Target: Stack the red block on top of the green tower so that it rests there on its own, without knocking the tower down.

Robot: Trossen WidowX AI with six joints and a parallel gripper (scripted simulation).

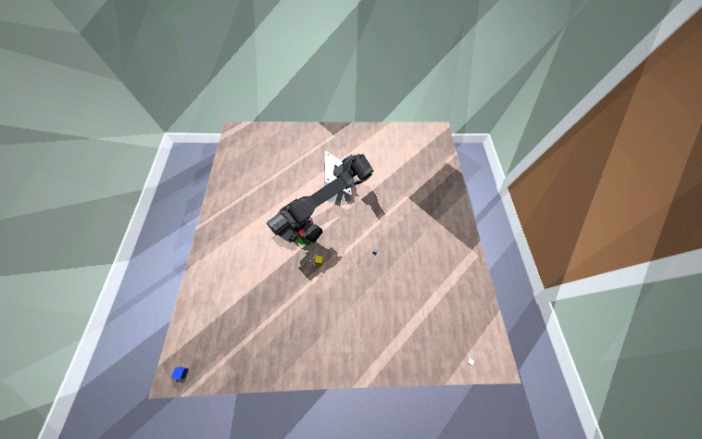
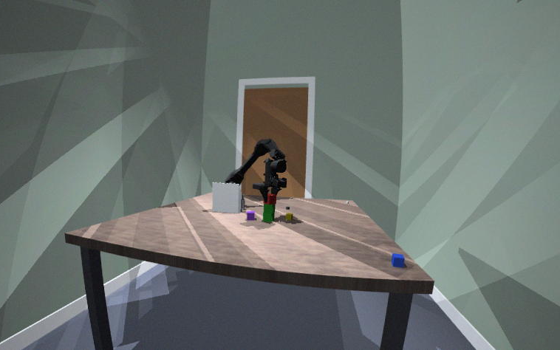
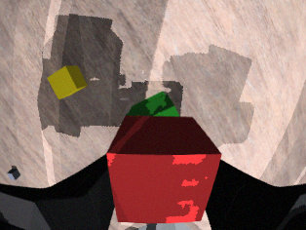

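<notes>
Now: gripper tip 20 mm below the red block. From my gripper tip the other things lie so: blue block (540 mm ahead, 340 mm to the right, 80 mm below); purple block (100 mm behind, 10 mm to the right, 80 mm below); yellow block (90 mm ahead, 80 mm to the left, 80 mm below).
</notes>
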